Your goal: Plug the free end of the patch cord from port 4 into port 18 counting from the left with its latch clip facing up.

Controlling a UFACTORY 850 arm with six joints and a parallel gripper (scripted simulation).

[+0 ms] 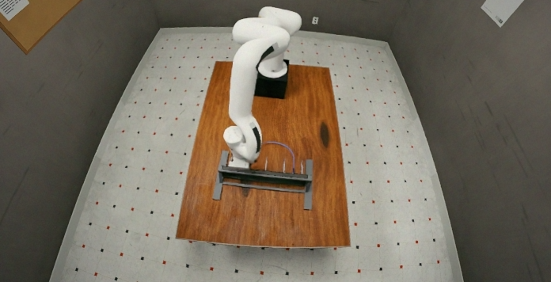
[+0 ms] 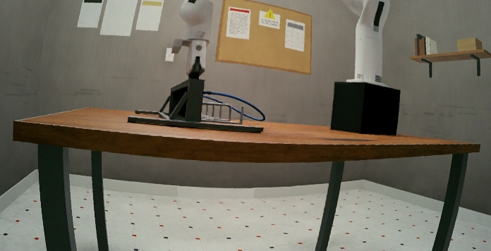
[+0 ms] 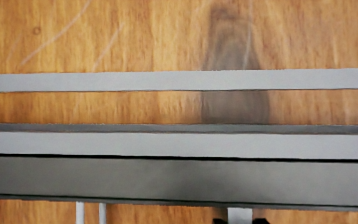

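Right now the plug is 20 mm ahead of my hand and 10 mm below it.
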